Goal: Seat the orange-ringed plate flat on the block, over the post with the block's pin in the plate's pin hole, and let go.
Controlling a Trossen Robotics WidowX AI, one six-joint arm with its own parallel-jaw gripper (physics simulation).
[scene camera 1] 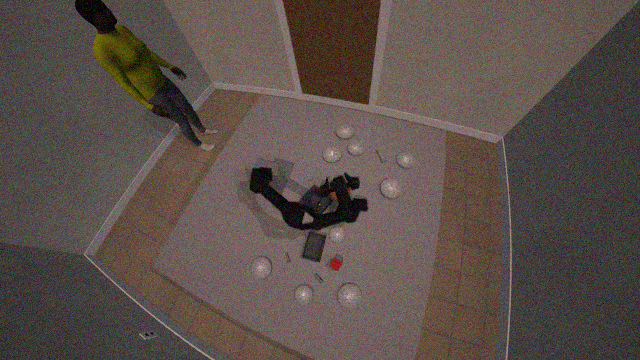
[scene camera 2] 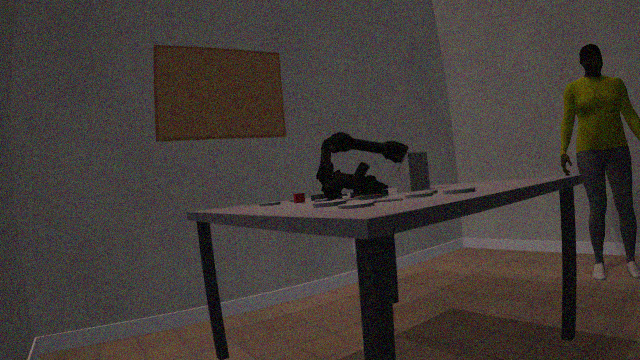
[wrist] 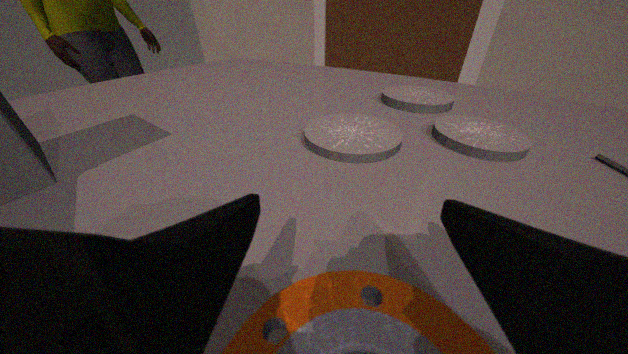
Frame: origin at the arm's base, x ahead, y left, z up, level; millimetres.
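Where they show: gripper, fingertip midpoint: [scene camera 1: 335, 175] [scene camera 2: 385, 187] [wrist: 350, 205]; arm's base, link origin: [scene camera 1: 266, 174] [scene camera 2: 409, 163].
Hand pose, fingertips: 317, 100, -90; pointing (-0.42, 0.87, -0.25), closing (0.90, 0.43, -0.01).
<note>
Each offset is from my fingertips to the top centre of the thing, as dx, dy, dz. "pt": to the spot under its first point. Level surfaces: height alone.
My gripper [scene camera 1: 336, 180] [wrist: 350, 205] is open, with nothing between its fingers. In the wrist view the orange-ringed plate @[pt +10, -27, -23] [wrist: 345, 287] shows at the bottom between the fingers, nearer the camera than the tips. It has a grey centre and small dark holes in its ring; its lower part is cut off. In scene camera 1 orange bits of the plate @[pt +8, -103, -22] [scene camera 1: 333, 195] show beside and under my arm. A dark grey shape @[-72, -152, +4] [scene camera 1: 314, 201], apparently the block, stands just left of them, partly under the arm. I cannot make out the post, the pin, or whether plate and block touch.
Several pale discs @[-48, +138, -25] [scene camera 1: 331, 154] [wrist: 352, 135] lie on the table @[dz -35] [scene camera 1: 210, 225]. An upright grey box [scene camera 2: 419, 171] [wrist: 20, 160] stands left in the wrist view. A dark tray @[-27, -365, -10] [scene camera 1: 314, 246] and a red cube @[+85, -420, +5] [scene camera 1: 336, 263] lie below the arm in scene camera 1.
</note>
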